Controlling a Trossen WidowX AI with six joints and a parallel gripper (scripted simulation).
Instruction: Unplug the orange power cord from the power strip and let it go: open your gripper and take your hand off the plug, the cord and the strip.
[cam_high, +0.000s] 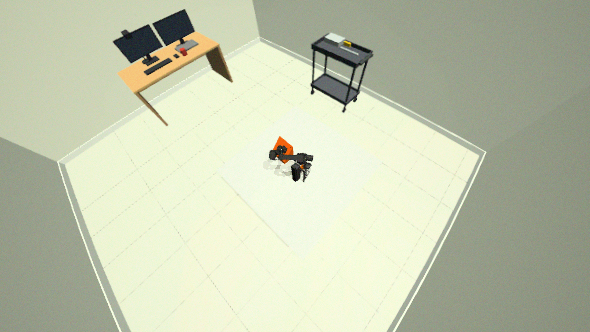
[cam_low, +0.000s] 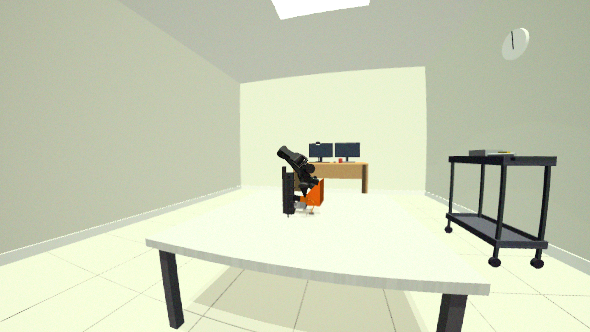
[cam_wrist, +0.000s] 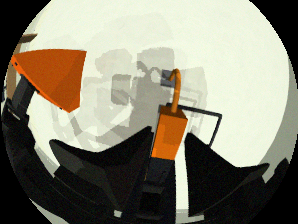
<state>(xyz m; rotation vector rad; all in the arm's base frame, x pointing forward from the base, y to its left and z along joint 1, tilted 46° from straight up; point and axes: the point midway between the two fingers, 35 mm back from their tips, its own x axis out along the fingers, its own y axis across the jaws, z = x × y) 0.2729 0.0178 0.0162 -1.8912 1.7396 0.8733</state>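
Now: gripper tip 1 cm short of the orange plug and 2 cm to the left of it.
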